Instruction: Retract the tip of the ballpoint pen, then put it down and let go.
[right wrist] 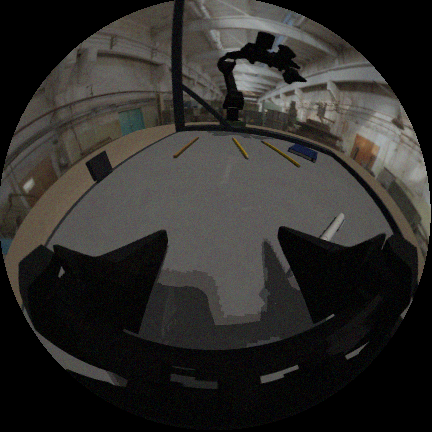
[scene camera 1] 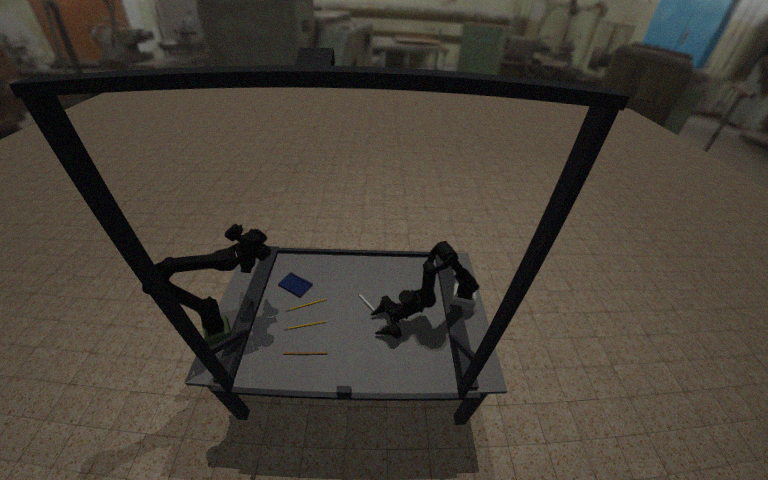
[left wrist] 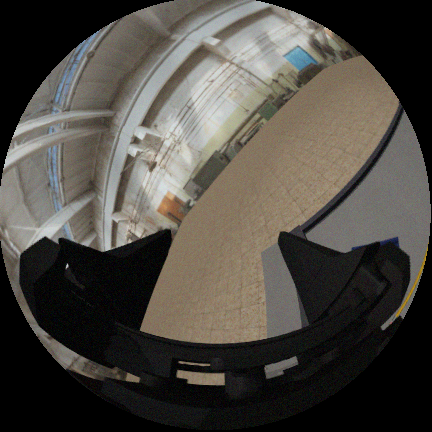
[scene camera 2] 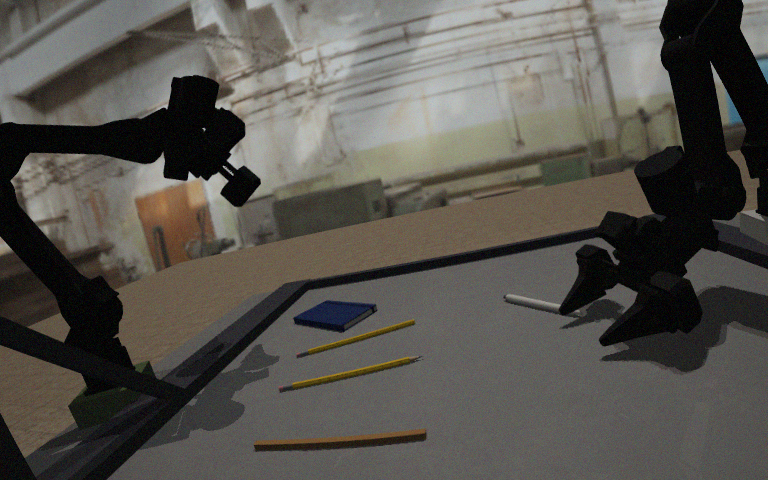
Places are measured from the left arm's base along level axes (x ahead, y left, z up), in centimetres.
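Where they show: left gripper, fingertip midpoint: (right wrist: 302,74) (left wrist: 226,236) (scene camera 2: 225,166); right gripper, fingertip midpoint: (right wrist: 223,234) (scene camera 1: 373,324) (scene camera 2: 578,326); left arm's base, link origin: (right wrist: 231,119) (scene camera 1: 215,327); right arm's base, link origin: (scene camera 1: 465,293).
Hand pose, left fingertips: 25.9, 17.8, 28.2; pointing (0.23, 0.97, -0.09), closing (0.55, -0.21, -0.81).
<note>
Each offset is from my left fingertips to the top centre of the thing, as dx, dy, dz. Level surfaces: height alone.
The white ballpoint pen @(+37.4, -34.9, -30.9) (scene camera 1: 366,302) (scene camera 2: 532,303) (right wrist: 334,226) lies on the table. One end is hidden behind a finger of my right gripper, and whether its tip is out cannot be told. My right gripper (scene camera 1: 374,324) (scene camera 2: 581,327) (right wrist: 223,234) is open and empty, low over the table; in the right wrist view the pen is beside and partly behind the right-hand finger, not between the fingertips. My left gripper (scene camera 1: 255,260) (left wrist: 226,236) is open and empty, raised high near the table's back left corner, far from the pen.
A blue notebook @(+12.2, -8.1, -31.0) (scene camera 1: 295,284) (scene camera 2: 335,315) (right wrist: 303,152) lies at the back left of the table @(dz -32.2) (scene camera 1: 351,373). Two yellow pencils @(+12.5, -21.8, -31.5) (scene camera 2: 356,338) @(+8.7, -31.8, -31.4) (scene camera 2: 351,373) and an orange-brown stick @(+3.7, -44.0, -31.5) (scene camera 1: 305,353) (scene camera 2: 339,440) (right wrist: 186,147) lie in front of it. Dark frame posts (scene camera 1: 93,186) (scene camera 1: 538,243) rise at both sides.
</note>
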